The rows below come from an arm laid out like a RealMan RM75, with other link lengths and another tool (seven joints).
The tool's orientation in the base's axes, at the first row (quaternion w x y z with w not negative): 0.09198, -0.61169, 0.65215, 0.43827
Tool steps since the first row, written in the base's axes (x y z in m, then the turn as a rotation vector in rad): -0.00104, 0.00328, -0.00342, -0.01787, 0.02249, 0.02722; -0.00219, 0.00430, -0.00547, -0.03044, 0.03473, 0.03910; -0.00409, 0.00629, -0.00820, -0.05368, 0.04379, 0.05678; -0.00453, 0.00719, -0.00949, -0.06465, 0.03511, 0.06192; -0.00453, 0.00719, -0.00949, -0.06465, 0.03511, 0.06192; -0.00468, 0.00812, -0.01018, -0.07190, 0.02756, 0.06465; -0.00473, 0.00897, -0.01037, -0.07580, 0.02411, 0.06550; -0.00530, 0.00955, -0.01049, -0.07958, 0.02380, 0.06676; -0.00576, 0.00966, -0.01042, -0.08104, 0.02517, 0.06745; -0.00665, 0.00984, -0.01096, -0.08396, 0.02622, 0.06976; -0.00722, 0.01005, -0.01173, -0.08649, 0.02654, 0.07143; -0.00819, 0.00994, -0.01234, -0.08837, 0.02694, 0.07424; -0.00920, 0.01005, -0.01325, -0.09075, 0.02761, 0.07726
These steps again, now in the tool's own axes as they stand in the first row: 0.00014, -0.00109, 0.00473, -0.02979, 0.02522, 0.00652; 0.00102, -0.00116, 0.00713, -0.04342, 0.04009, 0.01301; 0.00183, -0.00101, 0.01092, -0.05606, 0.06742, 0.01829; 0.00213, -0.00133, 0.01249, -0.05063, 0.08057, 0.01384; 0.00213, -0.00133, 0.01249, -0.05063, 0.08057, 0.01384; 0.00195, -0.00164, 0.01360, -0.04531, 0.08919, 0.01006; 0.00148, -0.00179, 0.01432, -0.04247, 0.09346, 0.00881; 0.00128, -0.00143, 0.01502, -0.04219, 0.09740, 0.00942; 0.00126, -0.00100, 0.01525, -0.04328, 0.09882, 0.01055; 0.00170, -0.00049, 0.01606, -0.04487, 0.10231, 0.01110; 0.00218, -0.00037, 0.01691, -0.04560, 0.10525, 0.01137; 0.00289, 0.00021, 0.01760, -0.04729, 0.10814, 0.01075; 0.00365, 0.00067, 0.01864, -0.04919, 0.11153, 0.01039
